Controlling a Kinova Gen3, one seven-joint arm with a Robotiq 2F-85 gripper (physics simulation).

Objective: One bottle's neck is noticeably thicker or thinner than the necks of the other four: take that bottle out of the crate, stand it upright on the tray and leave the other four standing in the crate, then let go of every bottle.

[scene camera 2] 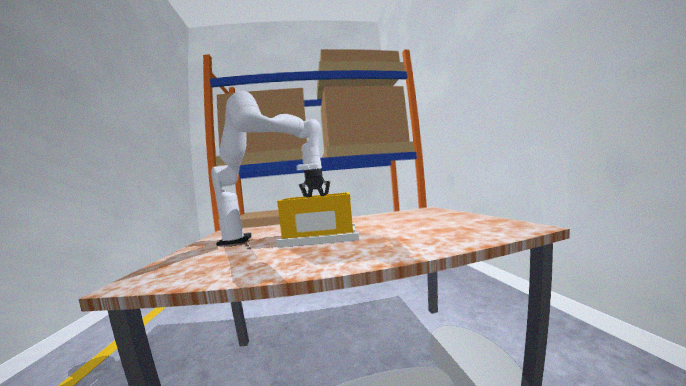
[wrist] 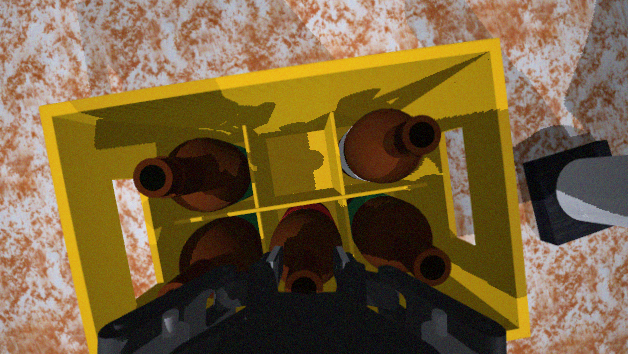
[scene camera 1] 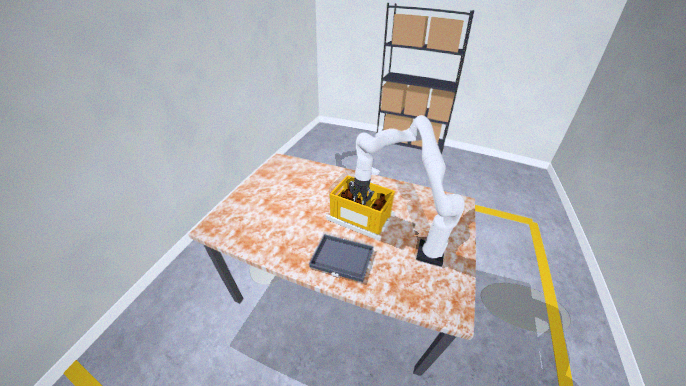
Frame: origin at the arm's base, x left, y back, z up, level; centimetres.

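Seen in the pictures: gripper, fingertip midpoint: (wrist: pixel 308 257) (scene camera 1: pixel 359 203); arm's base, origin of the base link: (scene camera 2: pixel 233 237) (wrist: pixel 584 189) (scene camera 1: pixel 431 250).
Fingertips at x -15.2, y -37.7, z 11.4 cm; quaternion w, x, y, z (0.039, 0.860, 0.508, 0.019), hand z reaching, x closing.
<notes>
Pixels of each thing's top centre, then the offset from my fingertips to it. "*": a spot on its surface instead. Level surfaces: height alone.
- yellow crate, middle of its top: (wrist: pixel 293 227) (scene camera 2: pixel 315 196) (scene camera 1: pixel 362 192) dx -3.8, dy +1.1, dz +4.4 cm
- red-labelled middle bottle, middle of its top: (wrist: pixel 303 289) dx +0.5, dy -0.5, dz +3.2 cm
- dark tray, surface spot: (scene camera 1: pixel 342 256) * dx +24.1, dy -4.3, dz -12.6 cm
- mottled table, its level: dz -13.1 cm
The yellow crate (scene camera 1: pixel 377 223) (scene camera 2: pixel 287 220) (wrist: pixel 300 74) holds five brown bottles. In the wrist view the far row has a left bottle (wrist: pixel 212 175) and a right bottle (wrist: pixel 380 147), with an empty middle compartment. The near row has a left bottle (wrist: pixel 222 245), a red-labelled middle bottle (wrist: pixel 307 232) and a right bottle (wrist: pixel 390 227). I cannot tell which neck differs. My gripper (scene camera 1: pixel 361 199) (scene camera 2: pixel 315 194) (wrist: pixel 308 257) is partly open, its fingers on either side of the middle bottle's neck, holding nothing. The dark tray (scene camera 1: pixel 342 256) is empty.
The crate stands on a pale base (scene camera 1: pixel 350 226) (scene camera 2: pixel 320 241) on the mottled table (scene camera 1: pixel 260 200) (scene camera 2: pixel 425 240). The tray lies near the table's front edge in the first scene view. The arm's black mount (scene camera 1: pixel 424 256) (wrist: pixel 542 200) is right of the crate there.
</notes>
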